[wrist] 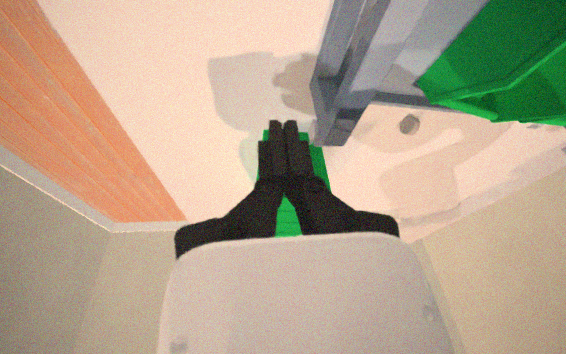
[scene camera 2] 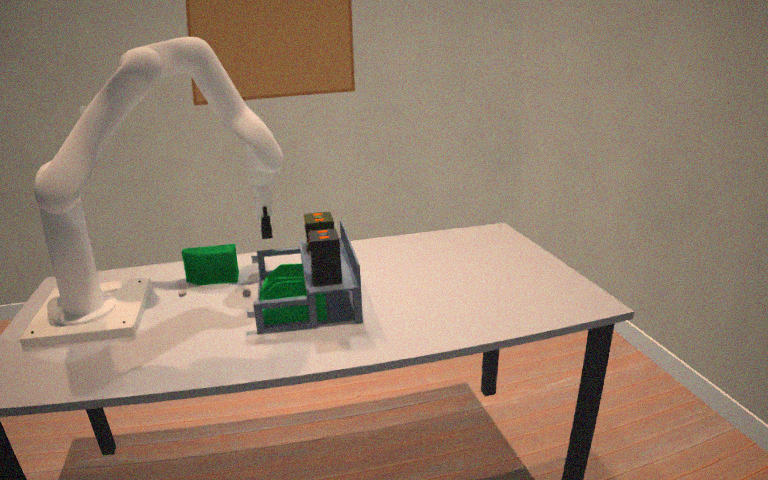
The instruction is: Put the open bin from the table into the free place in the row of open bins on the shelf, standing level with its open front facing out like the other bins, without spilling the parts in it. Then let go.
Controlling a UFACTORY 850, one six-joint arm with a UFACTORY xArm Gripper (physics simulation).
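Note:
A green bin [scene camera 2: 210, 264] stands on the table, left of the shelf; its open side cannot be made out. In the wrist view, part of a green bin [wrist: 288, 220] shows below and behind the fingers. The grey-blue shelf [scene camera 2: 259, 319] [wrist: 326, 112] holds green bins [scene camera 2: 286, 285] [wrist: 500, 55] in its lower row; the free place and the parts in the bins cannot be made out. My gripper [scene camera 2: 267, 236] [wrist: 280, 135] is shut with nothing between its fingertips. It points down above the shelf's left side, apart from the green bin on the table.
Two dark boxes [scene camera 2: 325, 260] [scene camera 2: 318, 220] with orange marks stand on the shelf's upper level, right of the gripper. Small dark round things [scene camera 2: 246, 293] [scene camera 2: 181, 293] show on the table [scene camera 2: 481, 283] near the green bin. The arm's base plate [scene camera 2: 121, 316] is at the left.

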